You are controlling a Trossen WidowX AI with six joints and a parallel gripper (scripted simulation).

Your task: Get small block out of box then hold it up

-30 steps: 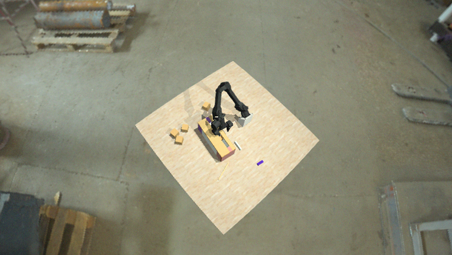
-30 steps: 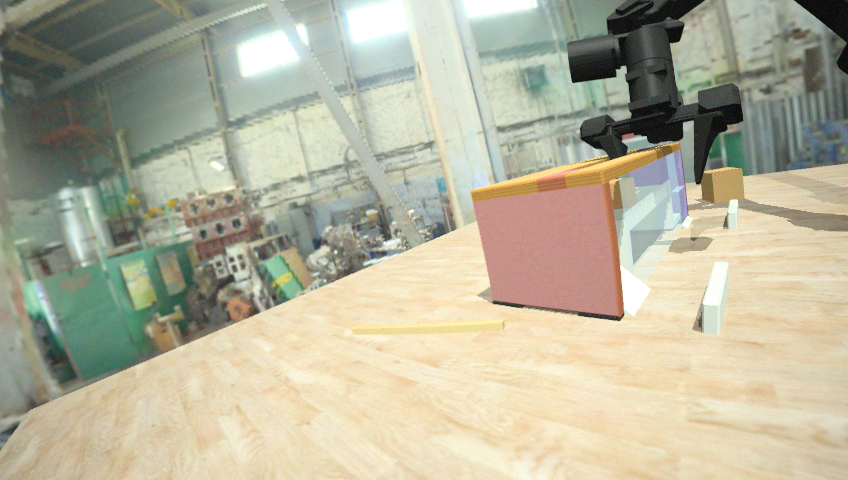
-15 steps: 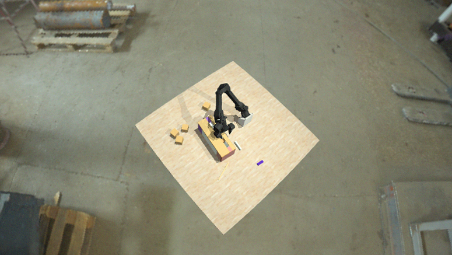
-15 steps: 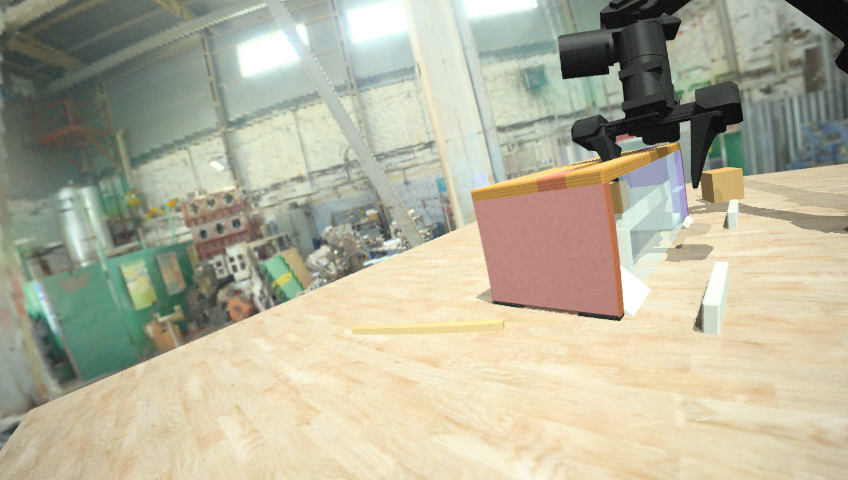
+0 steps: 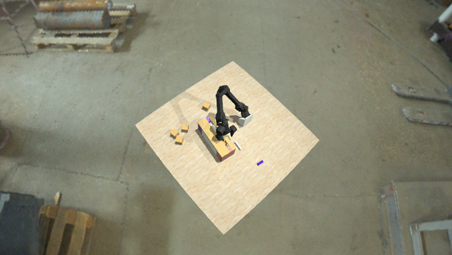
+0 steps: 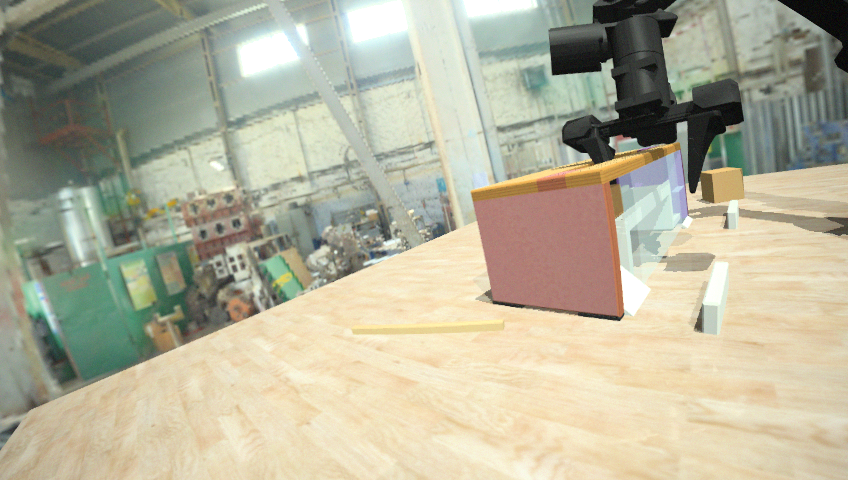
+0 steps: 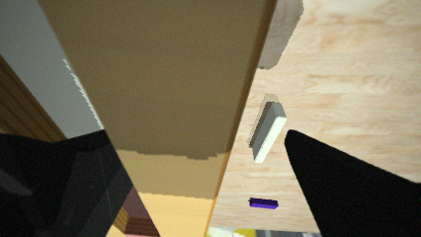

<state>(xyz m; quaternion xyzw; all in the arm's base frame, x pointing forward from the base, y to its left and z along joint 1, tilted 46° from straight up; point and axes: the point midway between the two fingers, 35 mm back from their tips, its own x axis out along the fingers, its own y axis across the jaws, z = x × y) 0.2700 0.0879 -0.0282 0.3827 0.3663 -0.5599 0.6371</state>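
The tan block is 50 mm ahead of my gripper tip and 20 mm to the left of it. Also, from my gripper tip: box (70 mm to the right, 40 mm ahead, 20 mm below); thin wooden stick (210 mm to the left, 180 mm ahead, 80 mm below); purple piece (330 mm to the left, 140 mm behind, 80 mm below).
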